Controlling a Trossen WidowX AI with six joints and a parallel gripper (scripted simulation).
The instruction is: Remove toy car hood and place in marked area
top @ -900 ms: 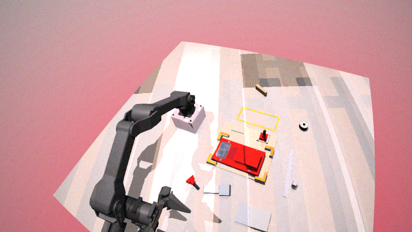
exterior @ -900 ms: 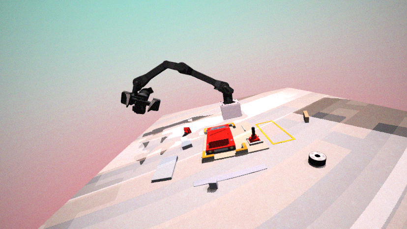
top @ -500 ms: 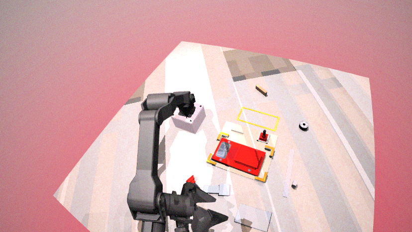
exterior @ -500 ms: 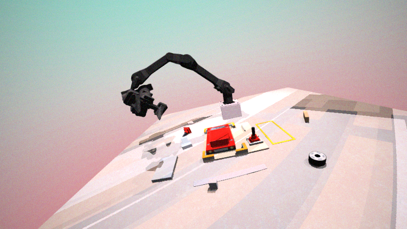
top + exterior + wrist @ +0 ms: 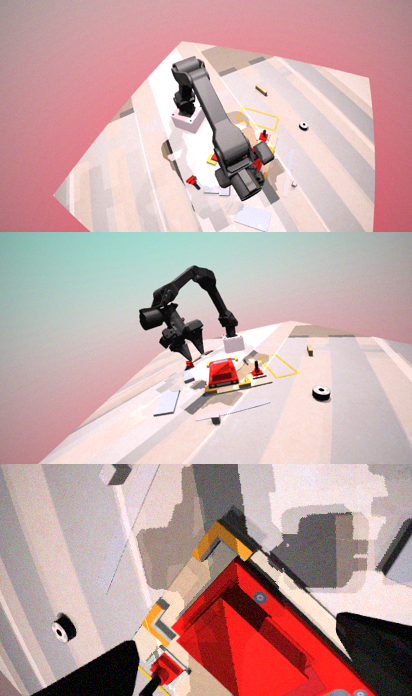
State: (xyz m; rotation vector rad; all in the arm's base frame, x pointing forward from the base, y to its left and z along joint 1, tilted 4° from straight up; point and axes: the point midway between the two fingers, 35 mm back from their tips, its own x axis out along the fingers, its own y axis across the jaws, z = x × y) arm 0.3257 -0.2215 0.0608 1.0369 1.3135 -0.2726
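The red hood lies 30 mm behind my gripper tip, 80 mm to the left of it and 80 mm below it. Also, from my gripper tip: wooden block: 40 mm behind, 480 mm to the left, 110 mm below.
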